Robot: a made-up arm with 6 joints. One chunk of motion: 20 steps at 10 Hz.
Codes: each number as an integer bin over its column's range. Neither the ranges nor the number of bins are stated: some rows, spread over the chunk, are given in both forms.
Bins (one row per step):
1: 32 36 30 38 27 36
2: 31 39 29 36 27 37
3: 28 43 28 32 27 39
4: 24 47 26 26 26 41
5: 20 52 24 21 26 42
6: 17 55 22 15 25 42
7: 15 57 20 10 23 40
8: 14 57 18 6 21 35
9: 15 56 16 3 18 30
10: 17 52 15 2 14 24
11: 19 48 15 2 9 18
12: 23 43 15 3 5 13
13: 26 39 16 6 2 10
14: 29 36 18 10 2 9
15: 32 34 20 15 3 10
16: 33 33 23 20 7 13
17: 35 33 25 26 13 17
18: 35 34 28 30 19 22
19: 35 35 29 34 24 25
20: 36 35 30 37 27 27
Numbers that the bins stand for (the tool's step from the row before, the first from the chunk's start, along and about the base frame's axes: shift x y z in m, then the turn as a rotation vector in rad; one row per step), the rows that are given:
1: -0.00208 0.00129 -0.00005 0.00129 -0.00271 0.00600
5: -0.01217 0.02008 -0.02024 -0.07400 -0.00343 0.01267
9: -0.01638 0.02478 -0.04716 -0.15371 -0.00914 -0.00067
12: -0.00965 0.00951 -0.05052 -0.15371 -0.01843 -0.01956
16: -0.00124 -0.00224 -0.02360 -0.07843 -0.01700 -0.01956
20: 0.00129 0.00011 -0.00005 -0.00314 -0.00271 -0.00400
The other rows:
2: -0.00292 0.00481 -0.00341 -0.00757 -0.00271 0.00711
3: -0.00544 0.00951 -0.00678 -0.02529 -0.00271 0.00933
4: -0.00881 0.01421 -0.01351 -0.05186 -0.00343 0.01156
6: -0.01470 0.02360 -0.02697 -0.10057 -0.00414 0.01267
7: -0.01638 0.02595 -0.03370 -0.12271 -0.00557 0.01044
8: -0.01722 0.02595 -0.04043 -0.14043 -0.00700 0.00489
10: -0.01470 0.02008 -0.05052 -0.15814 -0.01200 -0.00733
11: -0.01302 0.01538 -0.05052 -0.15814 -0.01557 -0.01400
13: -0.00713 0.00481 -0.04716 -0.14043 -0.02057 -0.02289
14: -0.00460 0.00129 -0.04043 -0.12271 -0.02057 -0.02400
15: -0.00208 -0.00106 -0.03370 -0.10057 -0.01986 -0.02289
17: 0.00044 -0.00224 -0.01687 -0.05186 -0.01271 -0.01511
18: 0.00044 -0.00106 -0.00678 -0.03414 -0.00843 -0.00956
19: 0.00044 0.00011 -0.00341 -0.01643 -0.00486 -0.00622

